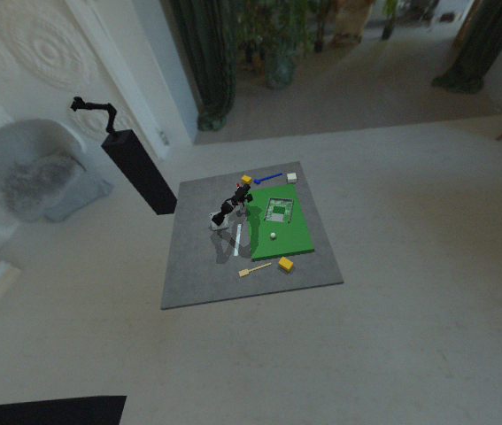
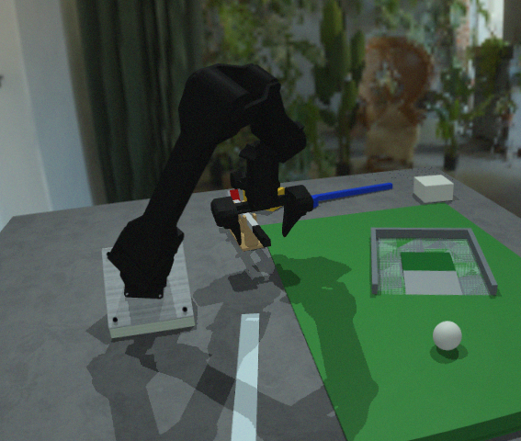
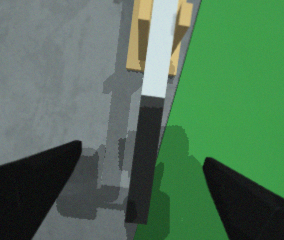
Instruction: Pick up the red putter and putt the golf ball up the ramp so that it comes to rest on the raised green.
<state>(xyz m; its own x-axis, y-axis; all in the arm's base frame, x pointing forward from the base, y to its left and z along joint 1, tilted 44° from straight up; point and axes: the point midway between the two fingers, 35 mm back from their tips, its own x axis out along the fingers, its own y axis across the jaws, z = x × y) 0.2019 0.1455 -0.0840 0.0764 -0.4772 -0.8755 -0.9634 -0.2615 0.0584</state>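
Now: the pale blue strip 340 mm to the right of my gripper tip, 50 mm below it and 40 mm behind it. The rest, counted from my gripper tip: blue putter 340 mm to the left, 230 mm ahead, 40 mm below; then wooden rack 130 mm to the left, 30 mm behind, 20 mm below; then white golf ball 340 mm to the right, 250 mm ahead, 30 mm below.
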